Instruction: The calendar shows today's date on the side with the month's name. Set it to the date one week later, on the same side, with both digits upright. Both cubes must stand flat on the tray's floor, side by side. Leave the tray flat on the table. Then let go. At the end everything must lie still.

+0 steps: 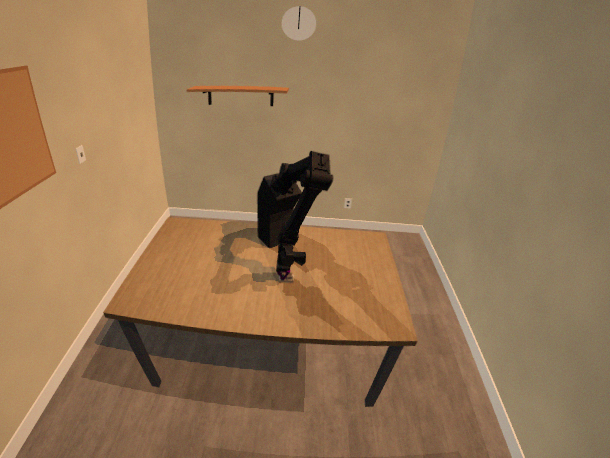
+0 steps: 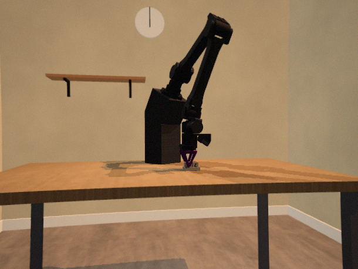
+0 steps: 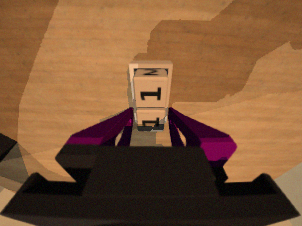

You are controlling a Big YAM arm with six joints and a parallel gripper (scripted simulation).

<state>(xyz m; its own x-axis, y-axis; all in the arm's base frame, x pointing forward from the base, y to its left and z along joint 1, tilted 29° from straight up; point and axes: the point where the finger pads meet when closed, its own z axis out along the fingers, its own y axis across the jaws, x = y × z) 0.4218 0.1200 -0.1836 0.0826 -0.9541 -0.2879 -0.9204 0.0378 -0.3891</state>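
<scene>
Right now the tray is 2 cm to the left of my hand and 2 cm below it.
</scene>
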